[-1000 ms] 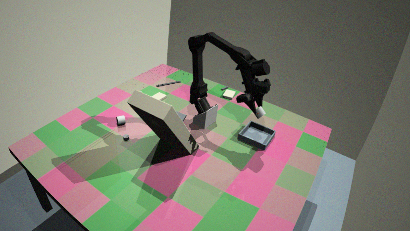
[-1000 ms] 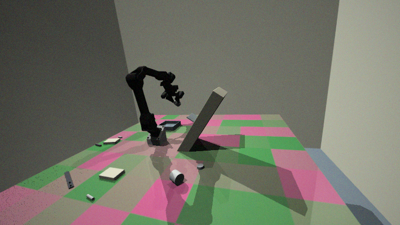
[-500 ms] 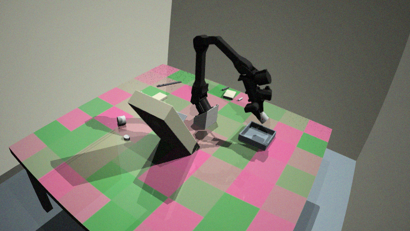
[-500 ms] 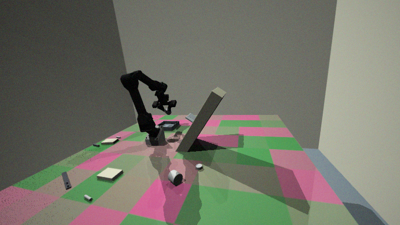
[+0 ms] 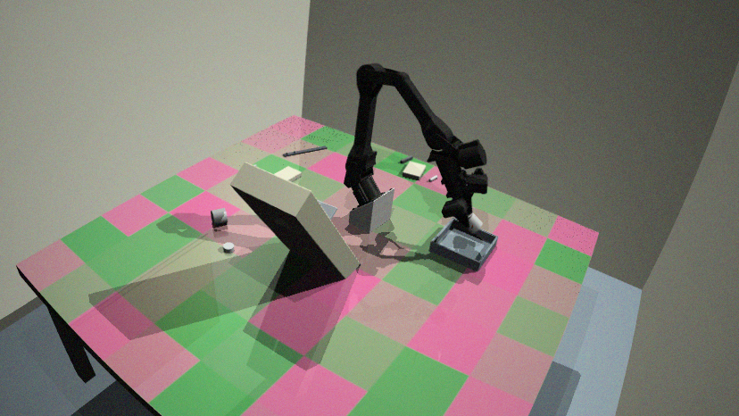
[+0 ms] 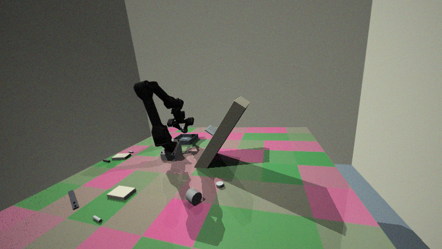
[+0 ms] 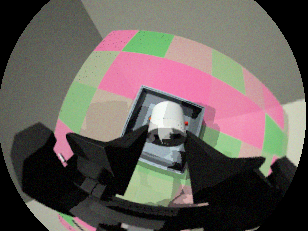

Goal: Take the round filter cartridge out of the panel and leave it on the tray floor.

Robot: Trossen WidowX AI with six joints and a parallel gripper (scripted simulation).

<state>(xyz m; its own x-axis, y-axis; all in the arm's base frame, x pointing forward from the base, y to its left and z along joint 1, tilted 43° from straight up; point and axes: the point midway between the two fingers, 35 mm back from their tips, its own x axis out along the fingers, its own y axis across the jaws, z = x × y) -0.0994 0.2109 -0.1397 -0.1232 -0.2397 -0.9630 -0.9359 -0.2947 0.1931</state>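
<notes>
Now: the round filter cartridge right at my gripper tip. From my gripper tip the other things lie so: small disc (490 mm ahead, 430 mm to the right, 80 mm below); then tray (80 mm below); then beige service panel (420 mm ahead, 220 mm to the right, 80 mm above).
</notes>
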